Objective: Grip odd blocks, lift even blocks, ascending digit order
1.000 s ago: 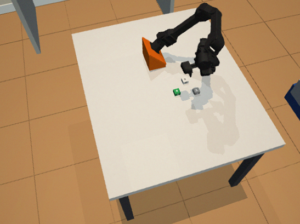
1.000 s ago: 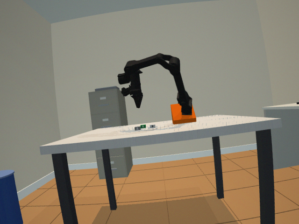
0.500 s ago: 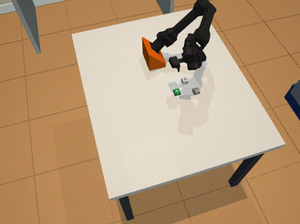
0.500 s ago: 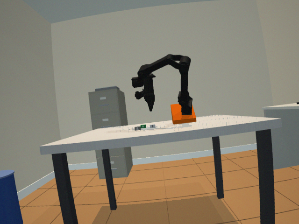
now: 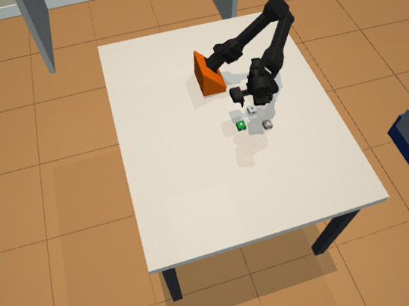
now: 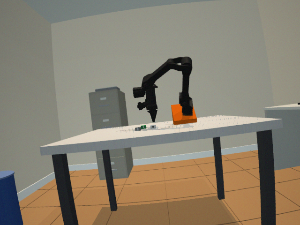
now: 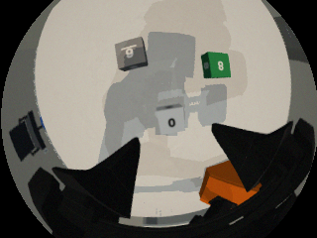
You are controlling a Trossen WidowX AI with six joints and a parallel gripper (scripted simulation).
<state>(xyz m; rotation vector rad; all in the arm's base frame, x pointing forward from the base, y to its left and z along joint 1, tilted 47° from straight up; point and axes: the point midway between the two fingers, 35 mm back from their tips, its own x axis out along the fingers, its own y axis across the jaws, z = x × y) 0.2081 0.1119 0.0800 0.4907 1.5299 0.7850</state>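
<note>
My gripper tip is 1 cm short of the white block and 3 cm above it. The rest, counted from my gripper tip: green block: 8 cm ahead, 6 cm to the right, 3 cm below; grey block: 9 cm ahead, 5 cm to the left, 3 cm below.
</note>
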